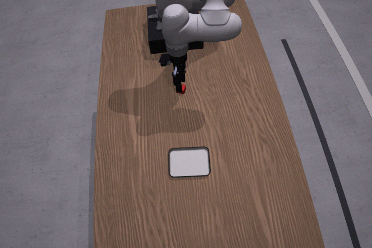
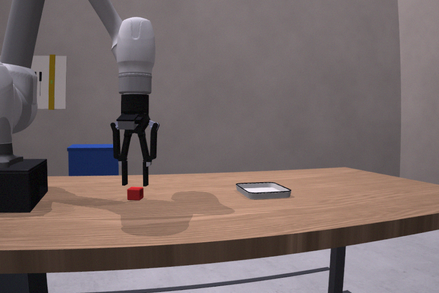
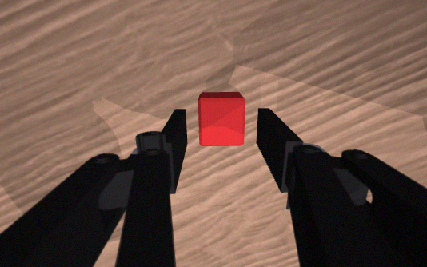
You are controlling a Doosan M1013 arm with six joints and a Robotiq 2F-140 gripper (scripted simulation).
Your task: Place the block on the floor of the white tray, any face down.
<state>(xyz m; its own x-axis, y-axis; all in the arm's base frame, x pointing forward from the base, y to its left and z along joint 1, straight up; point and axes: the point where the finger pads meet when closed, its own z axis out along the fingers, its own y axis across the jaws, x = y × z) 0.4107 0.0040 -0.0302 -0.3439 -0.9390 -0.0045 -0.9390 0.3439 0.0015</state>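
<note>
The red block lies 50 mm below my hand. From my hand the other things lie so: white tray 370 mm ahead, 60 mm below.
</note>
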